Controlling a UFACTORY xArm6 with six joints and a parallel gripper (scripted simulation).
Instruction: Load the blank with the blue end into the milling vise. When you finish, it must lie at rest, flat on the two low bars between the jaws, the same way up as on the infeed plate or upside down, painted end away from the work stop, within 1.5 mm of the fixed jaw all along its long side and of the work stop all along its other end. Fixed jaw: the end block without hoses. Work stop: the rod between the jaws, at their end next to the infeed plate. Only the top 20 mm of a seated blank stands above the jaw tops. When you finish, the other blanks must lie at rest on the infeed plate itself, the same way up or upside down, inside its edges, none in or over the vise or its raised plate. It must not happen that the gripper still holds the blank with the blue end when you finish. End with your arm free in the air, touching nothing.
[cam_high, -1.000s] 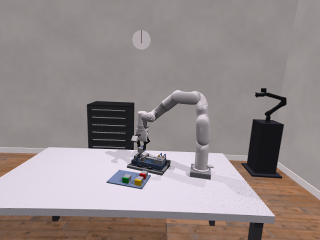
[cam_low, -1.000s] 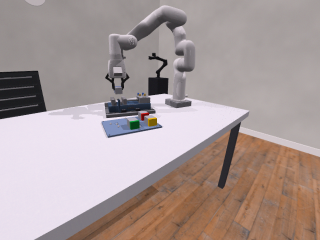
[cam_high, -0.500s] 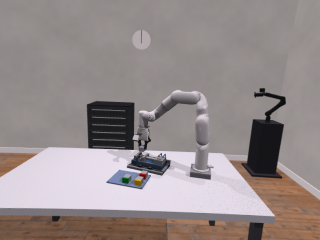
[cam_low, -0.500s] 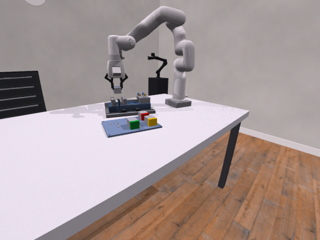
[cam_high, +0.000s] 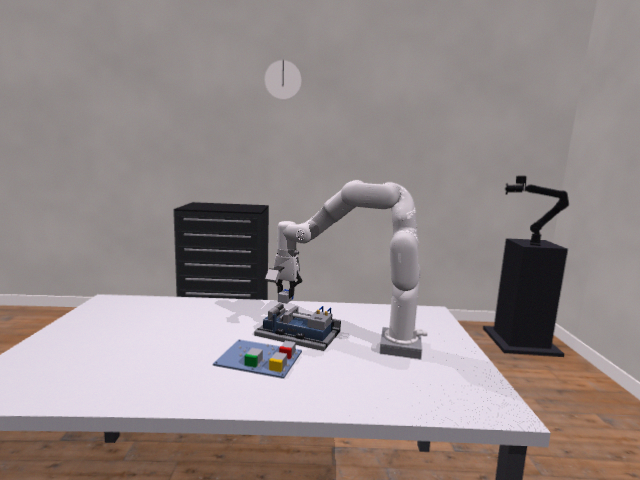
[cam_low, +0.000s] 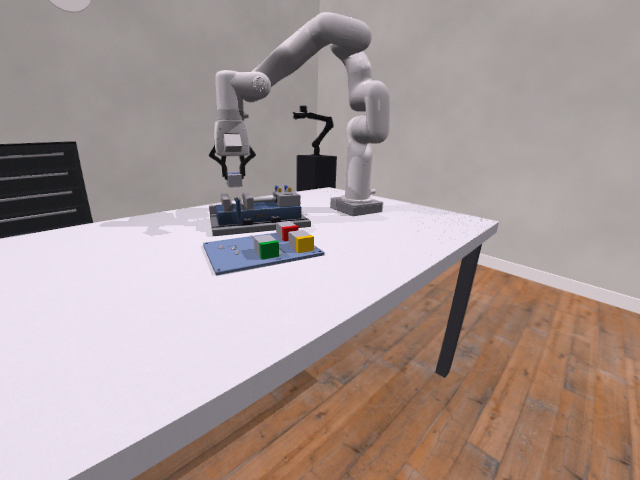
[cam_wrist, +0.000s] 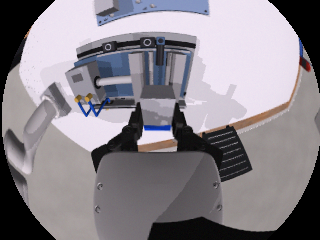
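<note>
Right now my hand is 90 mm above the fixed jaw, 40 mm short of it and 10 mm to the right of it. The rest, counted from my hand: blue-ended blank: 20 mm below; hose block: 150 mm behind, 90 mm below, 70 mm to the left; milling vise: 120 mm below, 60 mm behind, 40 mm to the left.
</note>
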